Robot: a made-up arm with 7 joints.
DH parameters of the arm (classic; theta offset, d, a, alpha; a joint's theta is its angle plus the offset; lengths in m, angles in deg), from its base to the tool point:
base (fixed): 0 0 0 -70
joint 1: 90 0 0 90
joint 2: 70 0 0 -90
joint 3: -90 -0.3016 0.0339 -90
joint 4: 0 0 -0.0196 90
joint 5: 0 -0.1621 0 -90
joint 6: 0 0 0 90
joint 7: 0 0 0 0
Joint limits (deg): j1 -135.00..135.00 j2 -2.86..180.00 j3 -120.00..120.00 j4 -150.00..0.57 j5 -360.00..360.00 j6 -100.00..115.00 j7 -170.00..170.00
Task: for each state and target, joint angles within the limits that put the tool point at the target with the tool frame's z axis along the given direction. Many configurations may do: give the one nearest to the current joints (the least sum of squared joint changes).
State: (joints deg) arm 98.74 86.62 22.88 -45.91 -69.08 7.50 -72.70
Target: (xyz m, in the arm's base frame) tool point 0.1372 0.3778 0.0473 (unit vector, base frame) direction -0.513 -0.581 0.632
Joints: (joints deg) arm 80.94 104.97 55.67 -76.29 -100.70 -29.39 -72.70
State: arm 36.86 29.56 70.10 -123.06 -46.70 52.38 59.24
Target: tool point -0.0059 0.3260 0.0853 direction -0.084 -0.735 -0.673
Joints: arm 47.10 70.41 84.42 -106.31 -22.99 50.64 59.24
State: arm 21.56 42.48 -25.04 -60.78 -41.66 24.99 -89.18
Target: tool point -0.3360 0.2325 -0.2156 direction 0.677 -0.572 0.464
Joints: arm 61.51 44.52 -28.06 -30.54 -15.51 18.54 -89.18
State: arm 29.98 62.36 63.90 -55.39 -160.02 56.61 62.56
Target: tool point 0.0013 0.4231 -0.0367 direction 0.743 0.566 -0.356
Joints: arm -5.03 61.24 94.79 -64.89 -135.89 100.23 62.56
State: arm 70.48 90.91 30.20 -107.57 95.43 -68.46 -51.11
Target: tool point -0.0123 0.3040 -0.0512 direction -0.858 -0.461 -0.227
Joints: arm 87.40 81.74 36.02 -117.07 110.11 -60.56 -51.11
